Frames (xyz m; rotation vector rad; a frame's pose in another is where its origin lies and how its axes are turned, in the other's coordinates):
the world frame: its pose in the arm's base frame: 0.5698 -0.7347 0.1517 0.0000 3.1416 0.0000
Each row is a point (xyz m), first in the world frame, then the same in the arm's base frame.
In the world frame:
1: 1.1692 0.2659 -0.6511
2: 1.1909 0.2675 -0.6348
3: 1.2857 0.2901 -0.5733
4: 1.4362 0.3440 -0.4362
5: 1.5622 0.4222 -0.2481
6: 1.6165 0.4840 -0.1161
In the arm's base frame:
1: -0.5994 -0.4688 0.8028
2: -0.6211 -0.4672 0.7865
3: -0.7159 -0.4446 0.7250
4: -0.8664 -0.3907 0.5879
5: -0.9924 -0.3125 0.3998
6: -1.0467 -0.2507 0.2678

